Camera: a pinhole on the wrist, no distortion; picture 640 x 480 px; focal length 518.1 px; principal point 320.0 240.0 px. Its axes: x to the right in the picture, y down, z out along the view. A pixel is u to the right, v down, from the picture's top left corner.
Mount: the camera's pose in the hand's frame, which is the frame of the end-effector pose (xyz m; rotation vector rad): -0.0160 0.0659 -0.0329 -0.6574 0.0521 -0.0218
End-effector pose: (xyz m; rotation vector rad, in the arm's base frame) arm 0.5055 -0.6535 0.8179 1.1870 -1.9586 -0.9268
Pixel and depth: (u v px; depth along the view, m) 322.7 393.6 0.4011
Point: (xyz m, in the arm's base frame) 0.1497 -0.4760 1.0424
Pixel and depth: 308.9 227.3 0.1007
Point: 0.4149 -0.5885 0.8941
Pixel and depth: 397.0 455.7 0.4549
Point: 0.0884 -0.5103 1.1274
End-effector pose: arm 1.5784 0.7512 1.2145 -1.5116 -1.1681 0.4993
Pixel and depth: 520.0 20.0 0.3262
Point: 1.4447 1.0262 1.0195
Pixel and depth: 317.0 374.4 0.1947
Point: 1.5919 0.8118 0.9804
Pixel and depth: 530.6 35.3 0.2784
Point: 1.4802 0.9853 1.0375
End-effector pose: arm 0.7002 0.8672 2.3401 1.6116 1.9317 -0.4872
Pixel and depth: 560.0 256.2 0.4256
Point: 1.0537 0.9176 2.0162
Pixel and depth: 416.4 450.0 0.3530
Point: 1.1049 0.9071 2.2077
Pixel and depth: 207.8 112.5 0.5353
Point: 1.0885 0.5602 2.0623
